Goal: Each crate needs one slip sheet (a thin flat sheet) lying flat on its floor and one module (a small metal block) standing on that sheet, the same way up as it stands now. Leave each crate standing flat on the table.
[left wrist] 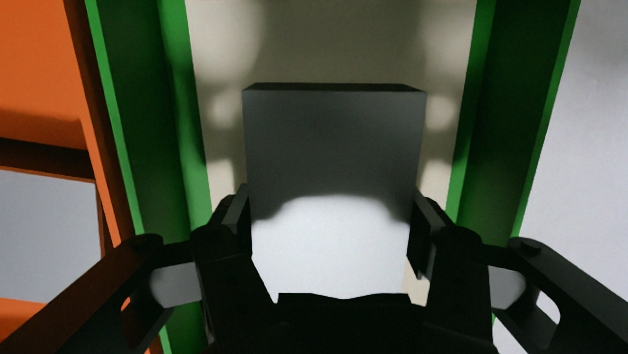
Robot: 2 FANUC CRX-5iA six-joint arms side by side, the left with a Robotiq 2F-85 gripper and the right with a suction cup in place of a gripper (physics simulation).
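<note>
A grey metal module (334, 150) is in the middle of the left wrist view, its near part brightly lit and its far part in shadow. My left gripper (332, 230) is shut on it, with one dark finger against each side. The module is over a green crate (515, 100), between its two long walls. A cream slip sheet (345, 40) lies flat on the crate floor beyond and beside the module. Whether the module's underside touches the sheet is hidden. My right arm's suction cup does not show in this view.
An orange crate or tray (35, 65) stands close along the green crate's left side. A pale grey rectangular face (47, 235) shows inside its orange edges. The light grey table top (590, 150) shows to the right of the green crate.
</note>
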